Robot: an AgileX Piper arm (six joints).
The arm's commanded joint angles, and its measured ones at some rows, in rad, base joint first. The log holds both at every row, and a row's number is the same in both.
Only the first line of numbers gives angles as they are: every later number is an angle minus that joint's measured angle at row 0.
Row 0, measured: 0.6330 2.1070 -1.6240 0.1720 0.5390 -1.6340
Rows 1 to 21, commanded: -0.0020 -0.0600 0.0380 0.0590 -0.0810 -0.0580; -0.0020 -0.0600 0.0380 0.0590 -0.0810 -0.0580; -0.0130 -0.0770 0.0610 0.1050 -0.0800 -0.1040; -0.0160 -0.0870 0.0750 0.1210 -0.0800 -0.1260; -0.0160 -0.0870 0.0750 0.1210 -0.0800 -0.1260; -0.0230 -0.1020 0.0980 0.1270 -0.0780 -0.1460; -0.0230 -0.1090 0.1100 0.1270 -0.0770 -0.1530; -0.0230 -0.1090 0.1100 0.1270 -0.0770 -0.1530; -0.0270 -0.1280 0.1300 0.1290 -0.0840 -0.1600; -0.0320 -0.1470 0.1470 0.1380 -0.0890 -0.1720; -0.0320 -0.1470 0.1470 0.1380 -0.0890 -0.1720; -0.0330 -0.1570 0.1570 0.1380 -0.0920 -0.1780; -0.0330 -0.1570 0.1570 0.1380 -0.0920 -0.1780; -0.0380 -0.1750 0.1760 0.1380 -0.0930 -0.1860; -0.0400 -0.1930 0.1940 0.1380 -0.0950 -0.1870; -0.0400 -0.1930 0.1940 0.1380 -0.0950 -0.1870; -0.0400 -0.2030 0.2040 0.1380 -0.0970 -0.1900; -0.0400 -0.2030 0.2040 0.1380 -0.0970 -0.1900; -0.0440 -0.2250 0.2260 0.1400 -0.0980 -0.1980; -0.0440 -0.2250 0.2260 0.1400 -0.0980 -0.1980; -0.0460 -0.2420 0.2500 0.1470 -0.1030 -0.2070
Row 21, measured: -0.0380 -0.1900 0.2290 0.1130 -0.0470 -0.1820
